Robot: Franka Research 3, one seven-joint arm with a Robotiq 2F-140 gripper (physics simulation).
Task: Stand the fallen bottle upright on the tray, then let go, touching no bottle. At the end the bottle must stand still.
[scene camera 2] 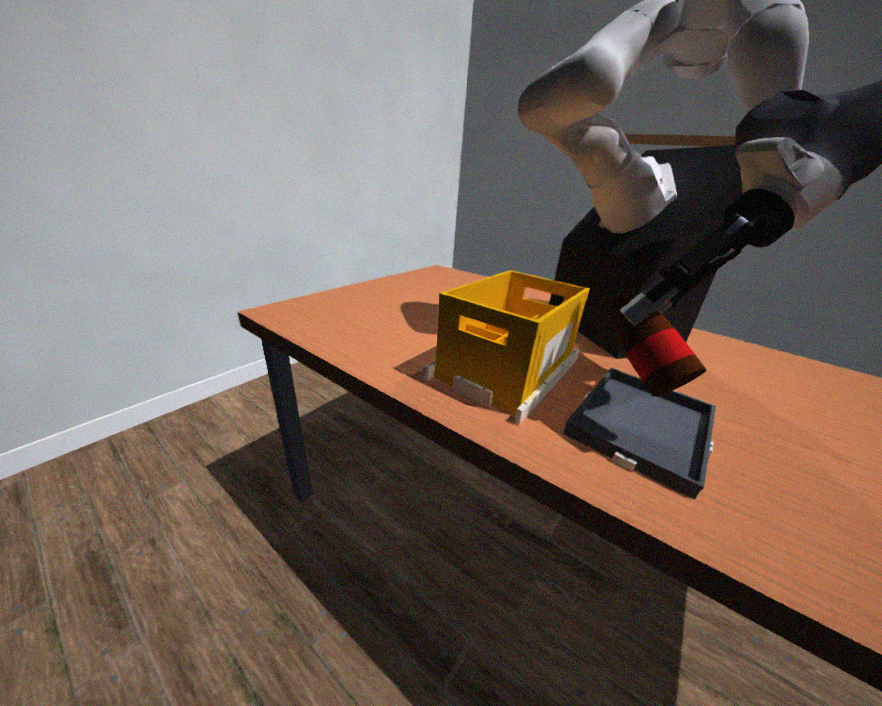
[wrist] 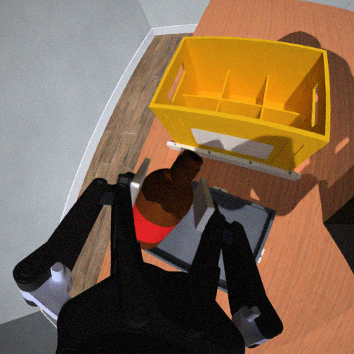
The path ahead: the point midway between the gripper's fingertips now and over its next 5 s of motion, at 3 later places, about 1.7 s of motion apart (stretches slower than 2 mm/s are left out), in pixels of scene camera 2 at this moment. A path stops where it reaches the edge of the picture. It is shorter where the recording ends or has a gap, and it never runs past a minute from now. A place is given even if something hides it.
My gripper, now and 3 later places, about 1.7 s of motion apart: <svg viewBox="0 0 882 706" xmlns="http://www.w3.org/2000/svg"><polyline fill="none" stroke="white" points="627,323 628,325 632,327 622,357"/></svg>
